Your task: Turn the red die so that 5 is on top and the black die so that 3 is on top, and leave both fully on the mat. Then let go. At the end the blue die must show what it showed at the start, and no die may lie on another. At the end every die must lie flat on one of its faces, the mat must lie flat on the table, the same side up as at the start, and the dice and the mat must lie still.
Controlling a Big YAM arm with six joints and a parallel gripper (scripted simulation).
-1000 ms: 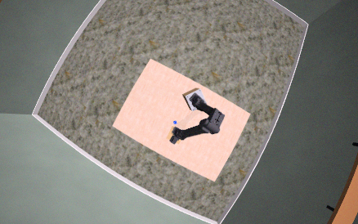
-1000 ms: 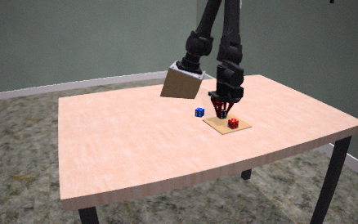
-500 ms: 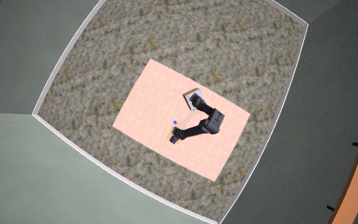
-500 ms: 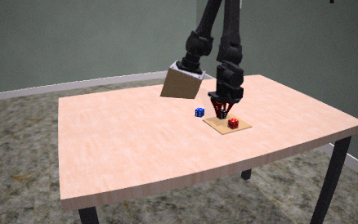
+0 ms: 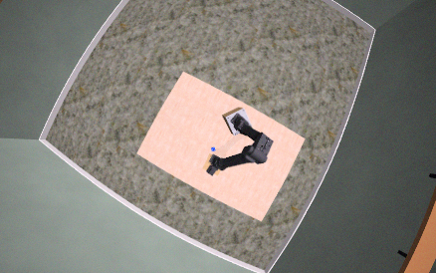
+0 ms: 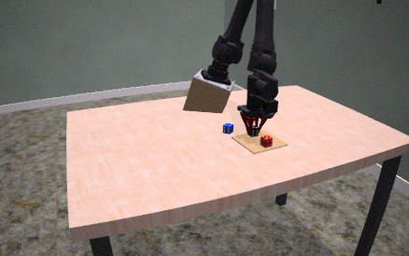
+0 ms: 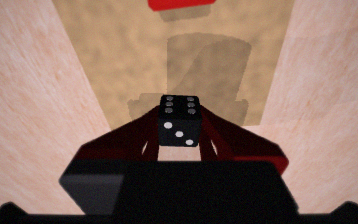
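Now: the black die right at my hand. Also, from my hand: red die 90 mm ahead, 20 mm to the left; then blue die 50 mm behind, 80 mm to the right; then tan mat 40 mm ahead, 10 mm to the left, 10 mm below.
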